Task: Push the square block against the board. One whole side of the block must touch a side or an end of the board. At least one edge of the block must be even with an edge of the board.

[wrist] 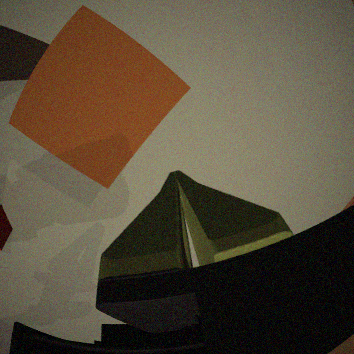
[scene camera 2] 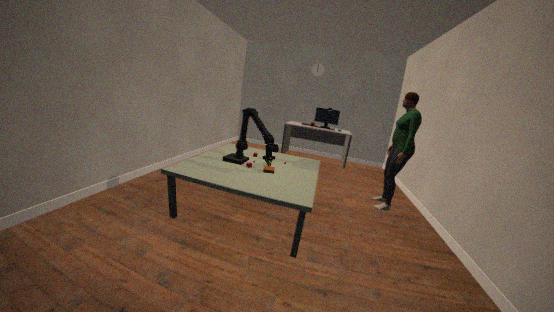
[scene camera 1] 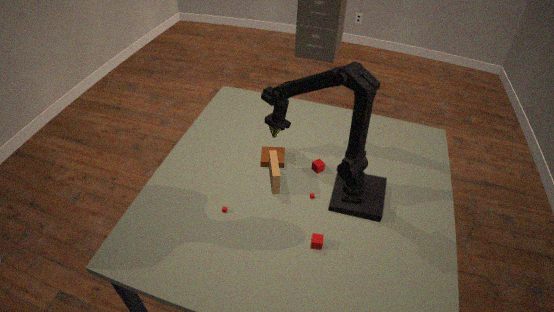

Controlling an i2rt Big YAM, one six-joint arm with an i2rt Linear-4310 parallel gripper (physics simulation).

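Frame: origin at the arm's base, x back, y right, z up, level; metres.
Where they show: gripper, fingertip midpoint: (wrist: 176, 179) (scene camera 2: 269, 166) (scene camera 1: 274, 137); arm's base at its link origin: (scene camera 2: 239, 157) (scene camera 1: 352, 191).
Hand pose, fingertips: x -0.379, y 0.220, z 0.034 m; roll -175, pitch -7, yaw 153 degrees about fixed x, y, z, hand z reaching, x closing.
Things, the pixels of their top centre, and the offset from my fingertips. Level surfaces: height alone.
- square block at its top centre: (wrist: 89, 99) (scene camera 1: 273, 154) (scene camera 2: 269, 168) dx +0.012, dy -0.071, dz -0.040 m
- board at its top centre: (scene camera 1: 274, 162) dx +0.046, dy -0.200, dz +0.034 m
- larger red cube at its top centre: (scene camera 1: 318, 162) dx +0.219, dy -0.086, dz -0.030 m
- table at its surface level: dz -0.070 m
The square block (scene camera 1: 266, 157) (scene camera 2: 269, 170) (wrist: 100, 95) is orange and lies flat. The board (scene camera 1: 275, 172) is light tan, long and narrow, and stands on edge with its far end near the middle of the block's near side in scene camera 1. A dark brown strip at the block's upper left side in the wrist view looks like a shaded part of the board (wrist: 20, 55). I cannot tell for certain whether they touch. The board does not show clearly in scene camera 2. My gripper (scene camera 1: 274, 135) (scene camera 2: 269, 163) (wrist: 176, 179) is shut and empty, above the table near the block.
A larger red cube (scene camera 1: 318, 166) lies right of the block, and another (scene camera 1: 317, 241) lies nearer the front. Small red cubes (scene camera 1: 312, 196) (scene camera 1: 224, 209) lie right and left of the board. The arm's black base (scene camera 1: 357, 205) stands at the right on the table (scene camera 1: 390, 270).
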